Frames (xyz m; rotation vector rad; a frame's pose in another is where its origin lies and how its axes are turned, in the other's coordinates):
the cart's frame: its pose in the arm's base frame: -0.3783 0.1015 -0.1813 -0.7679 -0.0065 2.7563
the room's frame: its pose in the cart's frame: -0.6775 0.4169 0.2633 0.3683 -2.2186 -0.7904
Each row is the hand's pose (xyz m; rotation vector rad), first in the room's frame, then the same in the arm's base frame.
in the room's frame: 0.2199 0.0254 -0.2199 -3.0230 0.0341 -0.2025
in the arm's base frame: -0.1567 -0.2698 0.5840 -0.7290 -1.0445 -0.1142
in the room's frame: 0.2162 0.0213 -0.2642 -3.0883 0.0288 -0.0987
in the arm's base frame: -0.1896 -0.2397 0.5843 -0.7904 -1.1125 -0.1252
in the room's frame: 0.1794 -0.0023 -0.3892 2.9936 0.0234 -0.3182
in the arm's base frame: -0.2870 -0.1544 0.5567 -0.9745 -1.3879 -0.1515
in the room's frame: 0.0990 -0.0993 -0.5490 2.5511 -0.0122 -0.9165
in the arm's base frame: -0.3910 -0.0090 0.4595 -1.3365 -1.8167 -0.1180
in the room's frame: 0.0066 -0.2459 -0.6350 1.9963 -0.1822 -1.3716
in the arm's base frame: -0.4188 0.1199 0.3179 -1.7925 -2.1733 0.0426
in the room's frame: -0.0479 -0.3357 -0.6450 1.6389 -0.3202 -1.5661
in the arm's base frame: -0.4026 0.1722 0.2277 -2.0963 -2.3266 0.2084
